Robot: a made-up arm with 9 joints.
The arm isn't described. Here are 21 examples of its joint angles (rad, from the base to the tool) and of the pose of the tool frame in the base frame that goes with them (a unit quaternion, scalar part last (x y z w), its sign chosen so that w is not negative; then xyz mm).
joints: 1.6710 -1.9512 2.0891 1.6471 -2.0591 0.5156 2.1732 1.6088 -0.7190
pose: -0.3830 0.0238 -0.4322 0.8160 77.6 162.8 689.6
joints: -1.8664 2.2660 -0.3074 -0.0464 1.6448 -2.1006 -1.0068 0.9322 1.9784
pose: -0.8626 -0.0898 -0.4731 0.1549 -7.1 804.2 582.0
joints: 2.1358 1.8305 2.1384 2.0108 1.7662 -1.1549 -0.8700 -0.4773 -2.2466
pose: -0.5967 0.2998 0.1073 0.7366 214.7 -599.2 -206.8
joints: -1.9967 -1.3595 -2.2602 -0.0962 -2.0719 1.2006 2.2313 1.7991 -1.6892
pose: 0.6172 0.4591 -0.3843 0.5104 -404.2 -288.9 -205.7
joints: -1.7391 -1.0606 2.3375 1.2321 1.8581 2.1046 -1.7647 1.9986 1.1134
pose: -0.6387 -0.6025 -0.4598 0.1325 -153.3 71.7 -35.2
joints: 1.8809 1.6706 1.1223 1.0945 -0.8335 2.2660 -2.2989 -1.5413 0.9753
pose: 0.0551 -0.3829 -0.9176 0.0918 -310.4 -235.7 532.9
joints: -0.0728 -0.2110 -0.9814 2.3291 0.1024 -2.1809 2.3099 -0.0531 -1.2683
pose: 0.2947 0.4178 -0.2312 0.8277 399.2 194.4 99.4
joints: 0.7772 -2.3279 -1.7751 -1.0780 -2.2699 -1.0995 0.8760 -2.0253 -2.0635
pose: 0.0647 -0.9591 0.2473 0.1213 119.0 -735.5 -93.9
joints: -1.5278 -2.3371 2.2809 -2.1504 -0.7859 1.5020 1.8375 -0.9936 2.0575
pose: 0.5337 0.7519 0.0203 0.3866 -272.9 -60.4 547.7
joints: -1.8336 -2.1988 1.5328 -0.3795 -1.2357 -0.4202 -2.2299 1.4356 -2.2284
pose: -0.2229 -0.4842 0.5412 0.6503 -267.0 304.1 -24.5
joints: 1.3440 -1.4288 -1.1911 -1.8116 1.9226 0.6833 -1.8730 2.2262 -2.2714
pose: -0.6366 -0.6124 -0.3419 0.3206 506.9 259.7 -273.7
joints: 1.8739 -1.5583 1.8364 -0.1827 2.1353 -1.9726 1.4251 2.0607 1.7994
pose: -0.1934 -0.9059 -0.0647 0.3711 261.4 -122.0 624.9
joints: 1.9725 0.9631 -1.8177 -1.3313 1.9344 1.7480 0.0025 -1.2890 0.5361
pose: -0.8571 -0.4322 0.0911 0.2651 509.7 -795.1 -952.1
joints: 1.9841 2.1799 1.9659 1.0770 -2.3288 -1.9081 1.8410 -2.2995 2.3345
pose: 0.7828 0.3564 -0.4423 0.2543 -563.9 40.3 -179.8
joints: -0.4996 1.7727 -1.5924 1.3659 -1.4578 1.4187 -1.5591 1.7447 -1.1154
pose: -0.3920 0.8677 -0.2753 0.1331 -94.7 859.3 -276.9
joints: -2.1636 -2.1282 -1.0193 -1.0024 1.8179 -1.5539 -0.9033 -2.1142 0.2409
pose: 0.7967 -0.0719 0.5452 0.2508 118.2 -765.2 -108.6
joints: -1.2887 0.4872 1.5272 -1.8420 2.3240 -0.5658 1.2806 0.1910 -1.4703
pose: -0.0274 -0.5181 0.7324 0.4409 -265.2 -178.7 -75.6
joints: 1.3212 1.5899 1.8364 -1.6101 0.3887 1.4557 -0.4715 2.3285 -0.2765
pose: 0.6847 -0.5587 -0.4634 0.0664 -151.6 -740.3 548.6
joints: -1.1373 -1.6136 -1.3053 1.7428 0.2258 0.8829 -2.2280 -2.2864 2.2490
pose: 0.5686 -0.3593 -0.6308 0.3868 -400.9 194.2 408.6
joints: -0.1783 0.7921 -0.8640 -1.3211 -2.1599 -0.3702 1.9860 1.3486 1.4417
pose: 0.8319 -0.0350 0.4474 0.3264 135.5 35.6 37.9
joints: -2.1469 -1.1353 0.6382 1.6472 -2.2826 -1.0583 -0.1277 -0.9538 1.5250
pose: -0.5023 -0.4651 0.7264 0.0605 397.0 338.0 -1025.8
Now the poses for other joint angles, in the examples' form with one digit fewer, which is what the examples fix.
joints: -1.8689 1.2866 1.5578 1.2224 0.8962 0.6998 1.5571 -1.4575 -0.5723
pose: 0.101 0.758 0.256 0.591 255 1093 135
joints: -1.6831 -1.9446 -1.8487 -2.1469 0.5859 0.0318 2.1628 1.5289 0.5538
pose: -0.290 -0.196 -0.209 0.913 36 417 279
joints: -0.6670 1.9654 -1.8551 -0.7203 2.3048 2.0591 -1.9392 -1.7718 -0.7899
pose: -0.508 -0.142 0.835 0.159 176 721 364
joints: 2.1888 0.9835 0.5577 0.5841 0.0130 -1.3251 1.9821 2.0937 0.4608
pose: -0.436 0.436 -0.755 0.224 -269 -979 -369
